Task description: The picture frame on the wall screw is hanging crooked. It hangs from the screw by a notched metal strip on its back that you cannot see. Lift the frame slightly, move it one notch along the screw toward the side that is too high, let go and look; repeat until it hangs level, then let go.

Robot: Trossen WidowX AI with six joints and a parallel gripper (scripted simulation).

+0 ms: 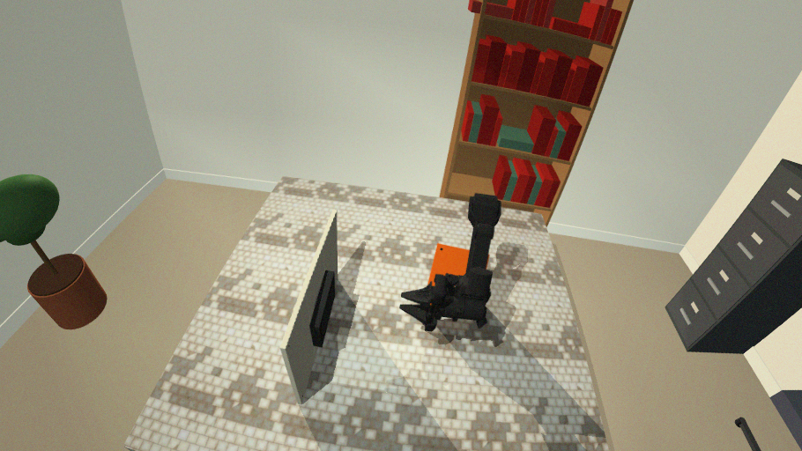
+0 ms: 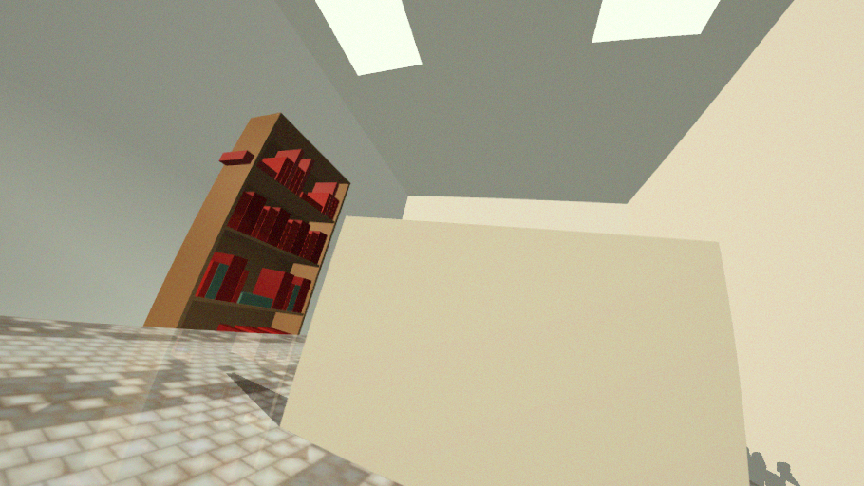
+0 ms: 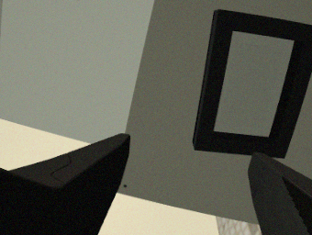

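Right now the black picture frame is 210 mm ahead of my gripper tip and 90 mm below it. From my gripper tip the other things lie so: wall panel 220 mm ahead, 100 mm below, 10 mm to the right.
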